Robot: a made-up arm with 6 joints.
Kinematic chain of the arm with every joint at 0, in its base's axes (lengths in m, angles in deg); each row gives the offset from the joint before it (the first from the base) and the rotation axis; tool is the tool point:
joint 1: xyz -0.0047 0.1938 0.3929 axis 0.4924 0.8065 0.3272
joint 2: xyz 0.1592 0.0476 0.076 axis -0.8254 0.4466 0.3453
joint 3: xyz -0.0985 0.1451 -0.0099 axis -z
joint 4: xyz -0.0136 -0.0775 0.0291 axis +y
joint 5: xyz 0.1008 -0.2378 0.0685 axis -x
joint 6: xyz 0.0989 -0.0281 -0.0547 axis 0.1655 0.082 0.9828
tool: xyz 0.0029 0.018 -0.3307
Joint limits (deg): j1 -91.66..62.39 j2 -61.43..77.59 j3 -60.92..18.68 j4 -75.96..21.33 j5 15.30..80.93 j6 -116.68..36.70
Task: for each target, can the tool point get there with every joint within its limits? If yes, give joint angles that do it. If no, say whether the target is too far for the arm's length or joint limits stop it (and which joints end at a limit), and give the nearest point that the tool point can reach.
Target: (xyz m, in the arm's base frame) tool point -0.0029 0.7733 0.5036
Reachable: no: joint limits stop it (at a limit: joint 1, joint 3, joint 4, joint 5) | nearest point 0.0877 0.7522 0.2121 | short by 0.306 m
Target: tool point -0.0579 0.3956 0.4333
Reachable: no: joint limits stop it (at a limit: joint 1, joint 2, joint 3, joint 4, joint 5, joint 6) | nearest point -0.2127 0.5385 0.2480 | short by 0.281 m
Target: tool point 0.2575 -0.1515 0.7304
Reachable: yes | joints -49.40 26.15 -26.12 7.73 25.97 -99.61
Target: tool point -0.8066 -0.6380 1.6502
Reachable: no: too far | nearest point -0.2813 -0.0609 0.9463 | short by 1.051 m
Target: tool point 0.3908 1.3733 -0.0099
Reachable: no: too far | nearest point 0.2979 0.7820 0.0214 | short by 0.599 m
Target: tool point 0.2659 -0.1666 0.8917
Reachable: yes | joints 6.19 37.27 9.14 -63.05 63.83 -101.46
